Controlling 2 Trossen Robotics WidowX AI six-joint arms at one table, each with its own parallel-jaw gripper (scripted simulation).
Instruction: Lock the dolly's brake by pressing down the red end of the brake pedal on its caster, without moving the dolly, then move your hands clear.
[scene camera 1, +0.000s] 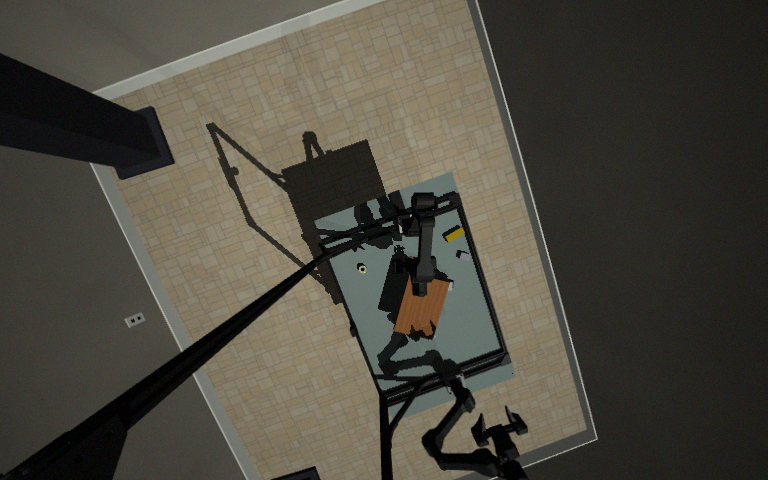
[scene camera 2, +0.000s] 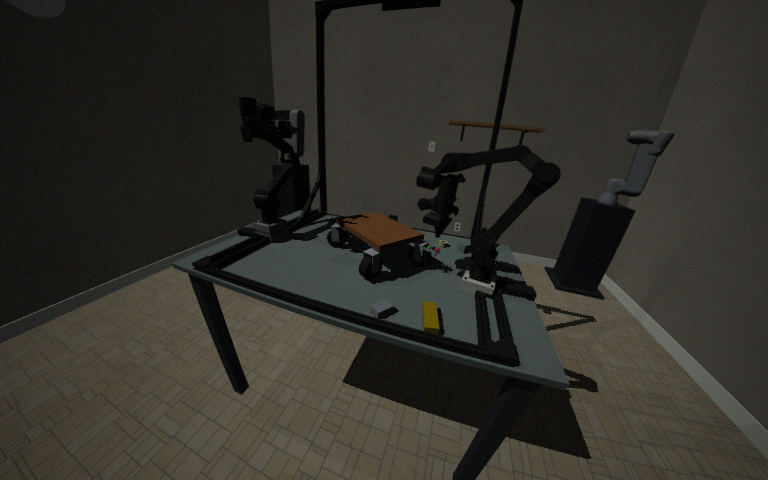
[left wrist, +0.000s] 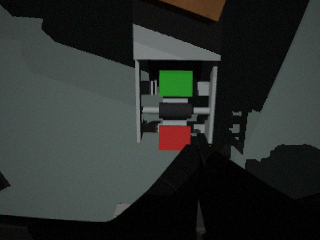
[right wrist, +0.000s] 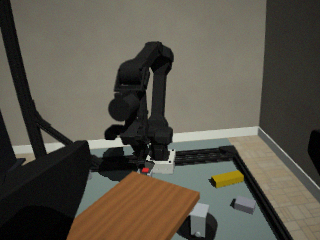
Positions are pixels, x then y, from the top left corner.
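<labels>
You can see my right gripper in scene camera 2 (287, 128), and it's there in scene camera 1 and the right wrist view as well. In the left wrist view the gripper is out of frame. On my right gripper, (right wrist: 48, 190) and (scene camera 1: 484, 424) are the same spot.
</labels>
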